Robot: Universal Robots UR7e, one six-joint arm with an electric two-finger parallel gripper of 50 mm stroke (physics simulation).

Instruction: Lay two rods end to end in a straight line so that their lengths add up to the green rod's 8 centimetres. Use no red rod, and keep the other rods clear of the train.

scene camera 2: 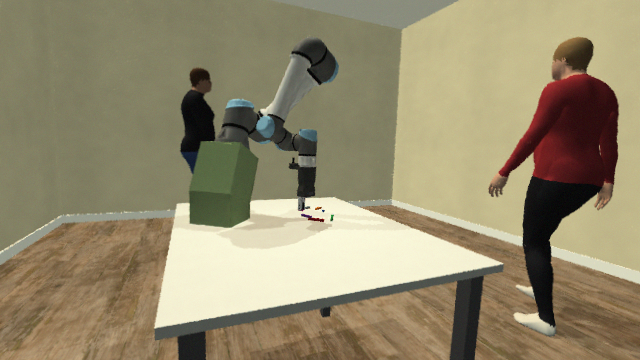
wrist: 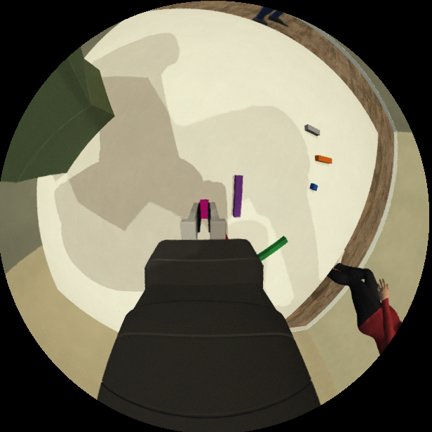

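Seen in the pictures: gripper, fingertip midpoint: (scene camera 2: 301, 209); arm's base, link origin: (scene camera 2: 231, 150).
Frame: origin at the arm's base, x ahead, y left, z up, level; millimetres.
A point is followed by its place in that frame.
My gripper (scene camera 2: 301, 207) @[x 288, y -111, z -249 mm] (wrist: 204, 211) is shut on a magenta rod (wrist: 204, 208), low over the table beside the purple rod. I cannot tell whether the magenta rod touches the table. The purple rod (scene camera 2: 306, 216) @[x 321, y -84, z -286 mm] (wrist: 238, 196) lies to the right of the fingers in the wrist view, with a gap between the two rods. The green rod (scene camera 2: 332, 218) @[x 415, y -163, z -281 mm] (wrist: 274, 248) lies slanted at the lower right in the wrist view, partly hidden by the gripper body. The red rod (scene camera 2: 316, 219) @[x 345, y -152, z -284 mm] lies near the purple rod; the gripper body hides most of it in the wrist view.
A grey rod (scene camera 2: 307, 207) @[x 381, y 95, z -285 mm] (wrist: 312, 130), an orange rod (scene camera 2: 318, 208) @[x 431, y 66, z -286 mm] (wrist: 323, 159) and a small blue block (scene camera 2: 323, 211) @[x 436, y 7, z -288 mm] (wrist: 313, 187) lie apart at the right in the wrist view. The green pedestal (scene camera 2: 215, 185) @[x -66, y -140, z -133 mm] (wrist: 50, 120) stands on the table. Two people stand beyond the table.
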